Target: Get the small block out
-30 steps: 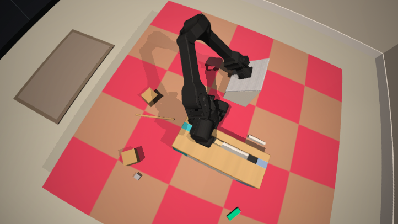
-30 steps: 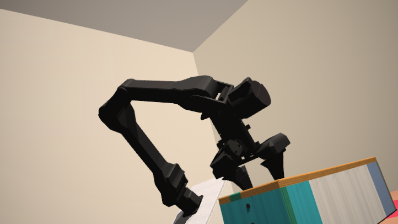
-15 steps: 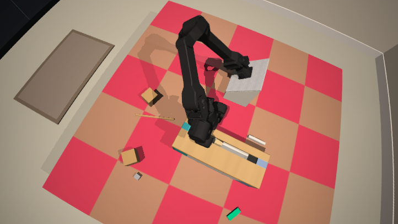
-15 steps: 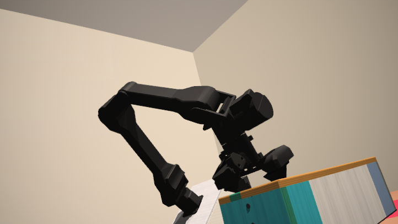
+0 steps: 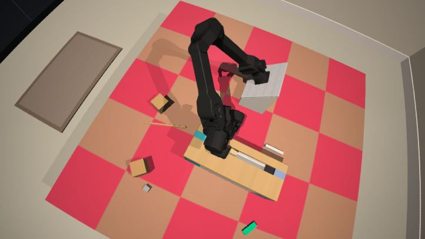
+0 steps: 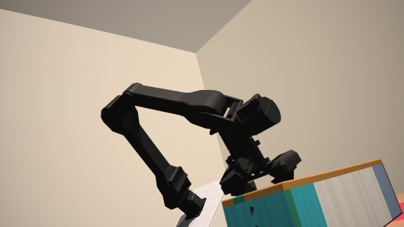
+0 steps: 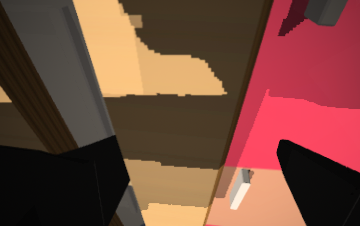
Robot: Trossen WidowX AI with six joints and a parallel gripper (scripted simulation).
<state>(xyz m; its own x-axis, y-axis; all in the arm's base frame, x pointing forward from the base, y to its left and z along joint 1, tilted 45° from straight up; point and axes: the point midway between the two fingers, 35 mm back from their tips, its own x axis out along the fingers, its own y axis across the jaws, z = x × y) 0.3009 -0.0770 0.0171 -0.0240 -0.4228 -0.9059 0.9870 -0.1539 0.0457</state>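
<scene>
Now: gripper tip 50 mm short of the tan block and 20 mm to the right of it. The rest, counted from my gripper tip: box: 40 mm ahead, 50 mm to the left, 20 mm below; then thin wooden stick: 10 mm ahead, 300 mm to the right, 80 mm below; then green block: 310 mm ahead, 180 mm to the left, 80 mm below.
</scene>
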